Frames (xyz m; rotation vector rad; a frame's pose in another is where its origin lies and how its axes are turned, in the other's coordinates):
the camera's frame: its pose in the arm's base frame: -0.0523 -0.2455 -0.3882 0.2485 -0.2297 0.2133
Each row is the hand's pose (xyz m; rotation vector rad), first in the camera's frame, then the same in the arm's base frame.
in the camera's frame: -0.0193 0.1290 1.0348 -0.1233 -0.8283 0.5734
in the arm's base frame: -0.3054 -0.4021 0.6114 0.1307 -1.1381 0.6589
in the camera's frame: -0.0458 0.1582 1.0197 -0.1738 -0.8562 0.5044
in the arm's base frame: -0.3345 -0.3752 0.5969 0.0910 -1.1612 0.5788
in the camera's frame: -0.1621 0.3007 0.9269 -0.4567 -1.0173 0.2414
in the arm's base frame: -0.4605 -0.2365 0.5113 -0.1510 -1.3050 0.2525
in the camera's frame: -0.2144 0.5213 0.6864 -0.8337 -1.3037 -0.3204
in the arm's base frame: -0.5148 0.0271 0.3194 -0.4526 -1.5165 -0.4073
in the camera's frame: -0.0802 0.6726 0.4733 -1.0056 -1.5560 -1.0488
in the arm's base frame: -0.3807 0.2512 0.1848 -0.5519 -1.6267 -1.2022
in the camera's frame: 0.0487 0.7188 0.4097 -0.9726 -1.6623 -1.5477
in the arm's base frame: -0.2564 0.3350 0.1670 -0.4872 -1.6162 -1.7171
